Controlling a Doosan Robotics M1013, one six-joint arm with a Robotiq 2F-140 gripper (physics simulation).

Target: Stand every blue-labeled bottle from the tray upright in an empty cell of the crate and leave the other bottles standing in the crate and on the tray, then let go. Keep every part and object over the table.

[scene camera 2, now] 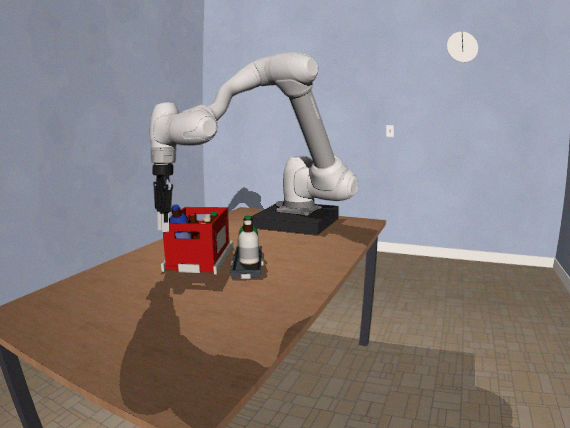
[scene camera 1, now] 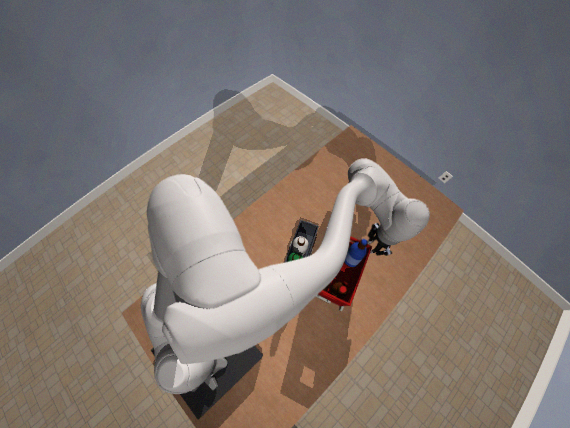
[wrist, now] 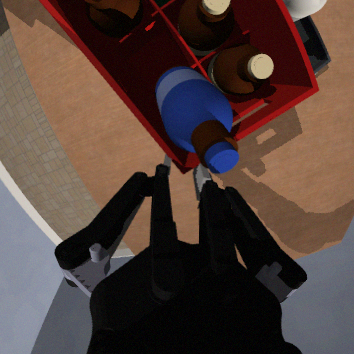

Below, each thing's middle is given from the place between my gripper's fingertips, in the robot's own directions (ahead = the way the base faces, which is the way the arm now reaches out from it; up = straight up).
Scene:
I see the blue-labeled bottle [wrist: 197,117] 7 cm behind my hand, 2 cm to the left of it and 1 cm above it. The rest, counted from my hand: white bottle [scene camera 2: 248,240] 22 cm behind, 22 cm to the left, 6 cm below.

